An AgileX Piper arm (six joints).
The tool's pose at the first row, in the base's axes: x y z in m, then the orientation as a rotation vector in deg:
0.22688, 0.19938, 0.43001, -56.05, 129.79, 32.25
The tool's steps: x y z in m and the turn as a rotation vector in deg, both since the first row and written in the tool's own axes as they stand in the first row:
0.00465, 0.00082, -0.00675, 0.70, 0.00, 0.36
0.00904, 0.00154, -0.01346, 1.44, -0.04, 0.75
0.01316, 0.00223, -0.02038, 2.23, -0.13, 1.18
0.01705, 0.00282, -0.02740, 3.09, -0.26, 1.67
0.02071, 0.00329, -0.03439, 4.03, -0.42, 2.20
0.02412, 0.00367, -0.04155, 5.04, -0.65, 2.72
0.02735, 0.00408, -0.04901, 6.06, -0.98, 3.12
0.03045, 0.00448, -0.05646, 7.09, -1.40, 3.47
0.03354, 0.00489, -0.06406, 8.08, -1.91, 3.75
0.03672, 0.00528, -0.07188, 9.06, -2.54, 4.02
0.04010, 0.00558, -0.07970, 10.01, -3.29, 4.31
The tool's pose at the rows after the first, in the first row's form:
0.22130, 0.19363, 0.43193, -55.32, 130.06, 31.58
0.21596, 0.18797, 0.43399, -54.51, 130.31, 30.88
0.21071, 0.18230, 0.43637, -53.62, 130.53, 30.16
0.20563, 0.17663, 0.43897, -52.60, 130.75, 29.40
0.20078, 0.17101, 0.44168, -51.49, 130.96, 28.58
0.19607, 0.16536, 0.44467, -50.32, 131.10, 27.69
0.19133, 0.15965, 0.44801, -49.22, 131.06, 26.78
0.18667, 0.15400, 0.45142, -48.14, 130.91, 25.88
0.18196, 0.14827, 0.45495, -47.12, 130.63, 25.03
0.17713, 0.14236, 0.45858, -46.06, 130.23, 24.24
0.17226, 0.13629, 0.46206, -44.94, 129.72, 23.54

